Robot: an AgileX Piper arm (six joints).
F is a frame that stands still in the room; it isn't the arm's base.
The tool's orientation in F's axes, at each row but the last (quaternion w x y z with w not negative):
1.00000 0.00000 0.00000 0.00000
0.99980 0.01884 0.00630 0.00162
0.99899 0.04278 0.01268 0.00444
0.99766 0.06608 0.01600 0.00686
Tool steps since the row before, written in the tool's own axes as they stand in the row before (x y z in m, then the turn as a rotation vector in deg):
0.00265 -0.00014 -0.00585 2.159 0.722 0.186
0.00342 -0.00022 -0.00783 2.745 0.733 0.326
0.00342 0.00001 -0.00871 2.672 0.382 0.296
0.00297 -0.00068 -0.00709 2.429 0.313 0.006
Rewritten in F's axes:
0.00265 -0.00014 -0.00585 2.159 0.722 0.186
0.00332 0.00009 -0.00787 2.747 0.730 0.319
0.00319 0.00079 -0.00876 2.676 0.382 0.261
0.00274 0.00031 -0.00721 2.424 0.348 -0.028

